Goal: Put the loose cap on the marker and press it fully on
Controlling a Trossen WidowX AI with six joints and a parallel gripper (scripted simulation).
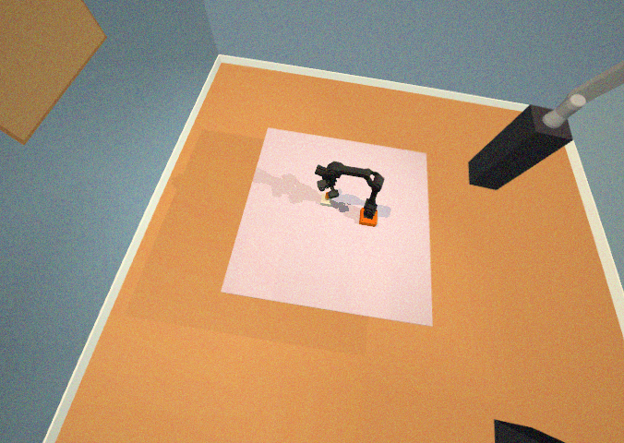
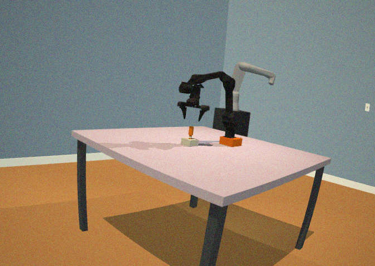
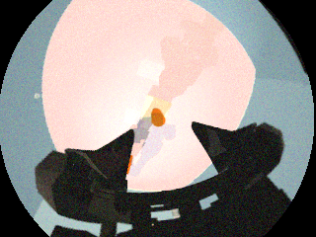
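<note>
Right now the orange cap is 6 cm below my gripper tip. Also, from my gripper tip: orange marker 7 cm below; then cream holder block 13 cm below.
</note>
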